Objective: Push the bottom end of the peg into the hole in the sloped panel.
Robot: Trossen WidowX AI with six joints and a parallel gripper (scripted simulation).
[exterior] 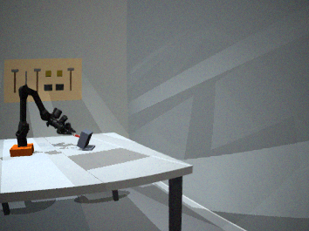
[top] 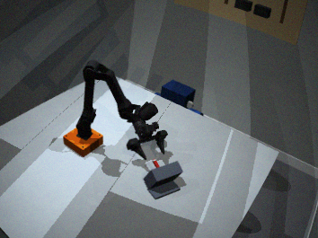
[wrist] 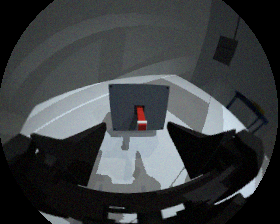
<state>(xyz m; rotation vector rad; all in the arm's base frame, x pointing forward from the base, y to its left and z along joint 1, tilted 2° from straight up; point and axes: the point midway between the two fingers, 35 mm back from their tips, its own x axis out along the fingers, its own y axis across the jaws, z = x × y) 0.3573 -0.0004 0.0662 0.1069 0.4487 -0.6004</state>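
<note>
The thin red peg is 20 mm ahead of my gripper tip, 20 mm to the right of it and 20 mm below it. Also, from my gripper tip: sloped grey-blue panel (60 mm ahead, 50 mm to the right, 40 mm below).
</note>
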